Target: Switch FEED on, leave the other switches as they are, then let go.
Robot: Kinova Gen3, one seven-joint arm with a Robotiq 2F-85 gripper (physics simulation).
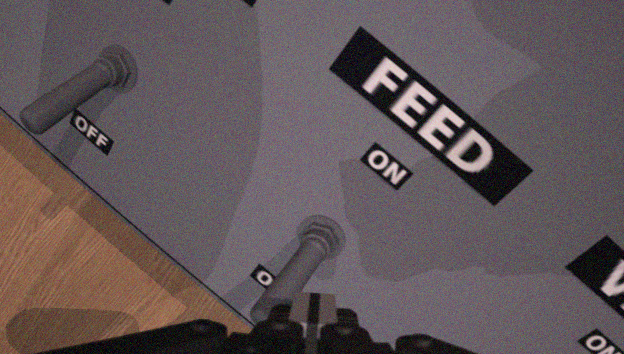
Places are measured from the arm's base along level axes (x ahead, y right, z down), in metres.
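Where they show: gripper, fingertip midpoint: (pixel 313 321).
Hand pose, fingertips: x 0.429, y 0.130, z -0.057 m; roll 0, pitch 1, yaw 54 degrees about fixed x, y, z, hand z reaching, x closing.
Things, the pixels of their top centre, and the offset from my fingertips. "spot": a spot on its surface instead. Level surfaces: height alone.
- FEED switch, surface spot: (pixel 296 272) spot: dx +0.005, dy -0.013, dz +0.025 m
- black FEED label, middle of its top: (pixel 433 116) dx +0.082, dy -0.012, dz +0.007 m
- toggle lever, surface spot: (pixel 70 95) spot: dx +0.001, dy -0.129, dz +0.023 m
- black name label, surface spot: (pixel 602 272) spot: dx +0.081, dy +0.078, dz +0.013 m
- wooden surface, its level: dz +0.144 m
The FEED switch (pixel 296 272) is a grey toggle lever below the black FEED label (pixel 430 117). It points down and left toward its partly covered OFF label (pixel 263 276), away from its ON label (pixel 386 166). My gripper (pixel 313 321) is shut, with nothing between its fingers. Its fingertips are at the bottom centre, beside and partly in front of the lever's free end; whether they touch it I cannot tell.
Another toggle lever (pixel 70 95) at the upper left points toward its OFF label (pixel 92 132). Part of another black name label (pixel 602 272) and its ON label (pixel 602 345) show at the right. The grey panel's edge borders a wooden surface (pixel 90 260) at the lower left.
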